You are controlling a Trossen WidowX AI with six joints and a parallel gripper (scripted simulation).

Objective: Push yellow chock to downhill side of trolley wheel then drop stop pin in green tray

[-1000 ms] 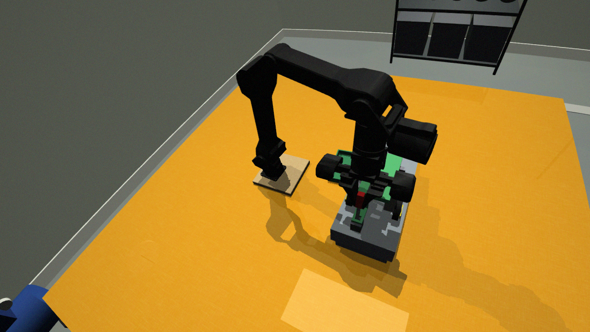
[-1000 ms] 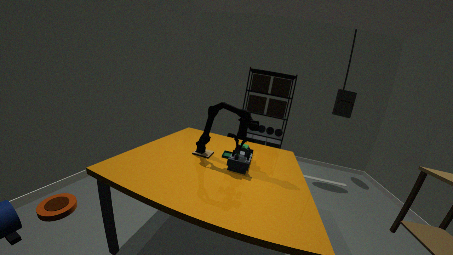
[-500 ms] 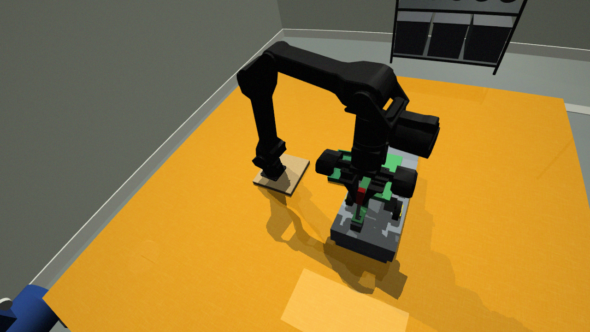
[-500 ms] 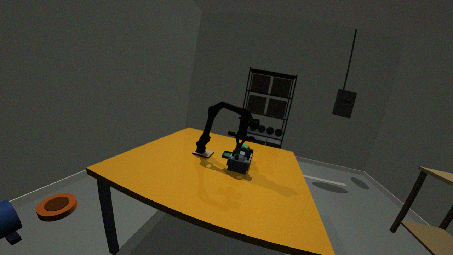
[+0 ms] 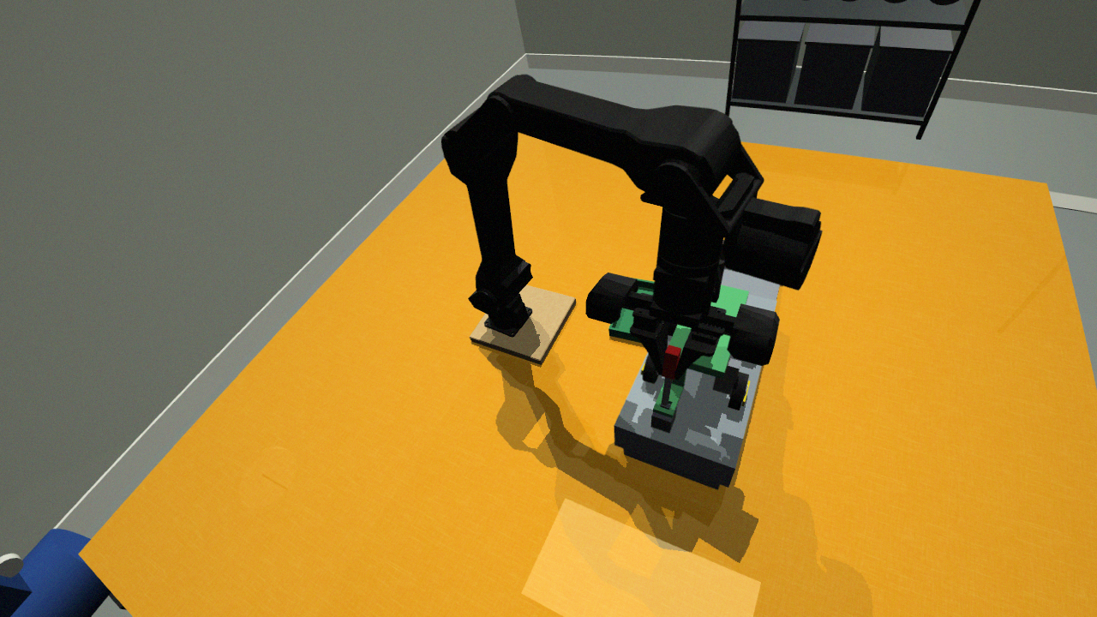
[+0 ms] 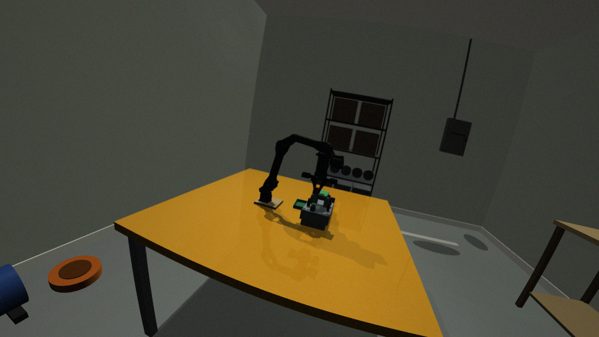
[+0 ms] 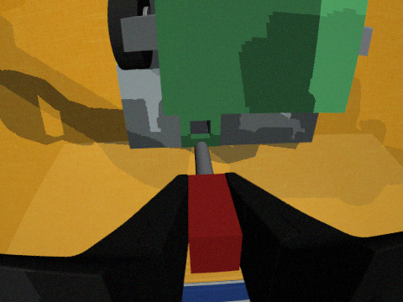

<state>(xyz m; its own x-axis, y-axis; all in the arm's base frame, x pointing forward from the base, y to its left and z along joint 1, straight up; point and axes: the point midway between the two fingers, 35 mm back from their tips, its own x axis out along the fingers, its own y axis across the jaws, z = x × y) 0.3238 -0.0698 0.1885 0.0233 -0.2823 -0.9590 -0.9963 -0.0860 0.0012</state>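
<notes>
Now: gripper tip 190 mm to the right of the green tray, 180 mm above it and 130 mm past it. From my gripper tip the other things lie so: grey ramp (120 mm below, 100 mm to the left, 10 mm ahead); then red-headed stop pin (right at my gripper tip); then green-topped trolley (90 mm to the left, 60 mm below, 10 mm ahead).
</notes>
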